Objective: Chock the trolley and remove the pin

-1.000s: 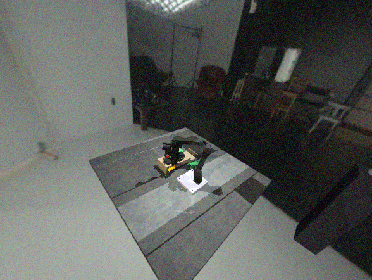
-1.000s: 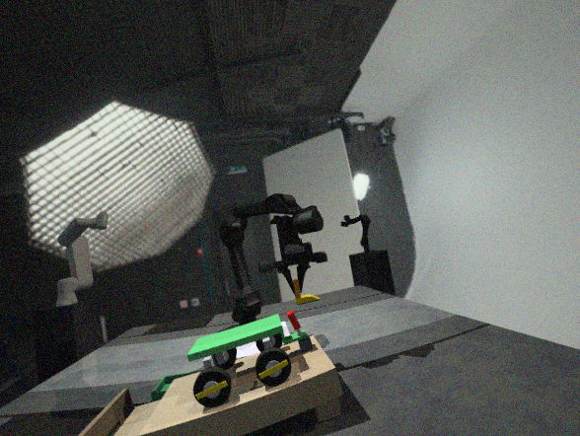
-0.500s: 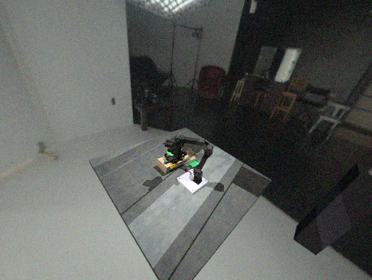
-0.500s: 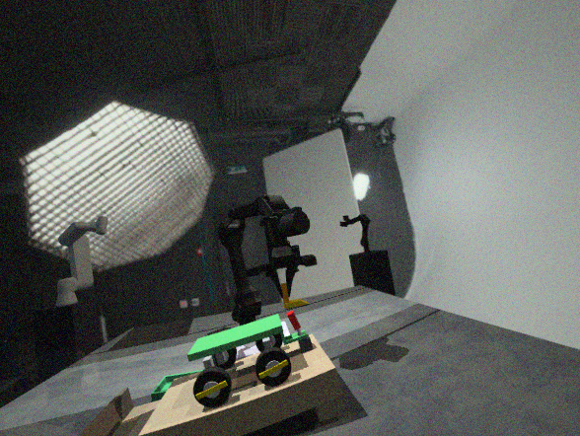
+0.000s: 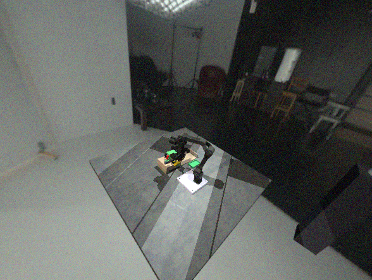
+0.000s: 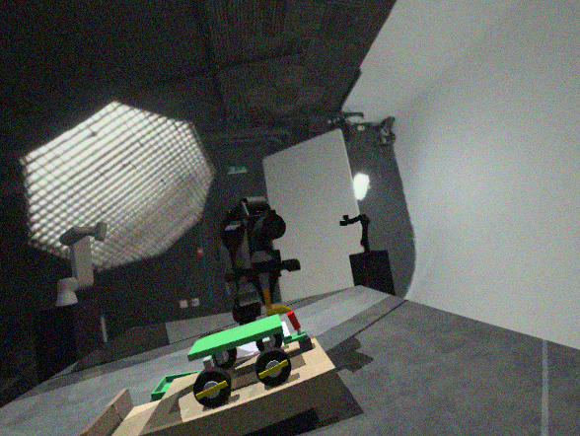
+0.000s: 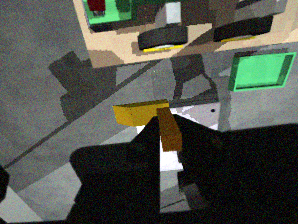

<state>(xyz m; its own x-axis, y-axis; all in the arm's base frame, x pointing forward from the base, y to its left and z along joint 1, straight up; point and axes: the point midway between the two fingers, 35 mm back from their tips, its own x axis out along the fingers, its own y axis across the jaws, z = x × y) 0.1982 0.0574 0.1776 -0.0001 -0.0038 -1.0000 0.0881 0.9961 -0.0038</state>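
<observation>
My gripper tip is now 110 mm short of the red-headed stop pin, 40 mm to the right of it and 40 mm above it. The rest, counted from my gripper tip: yellow chock (20 mm to the left, 10 mm below); then tan ramp (120 mm below, 120 mm ahead, 80 mm to the right); then trolley (120 mm ahead, 70 mm to the right, 50 mm below).
</observation>
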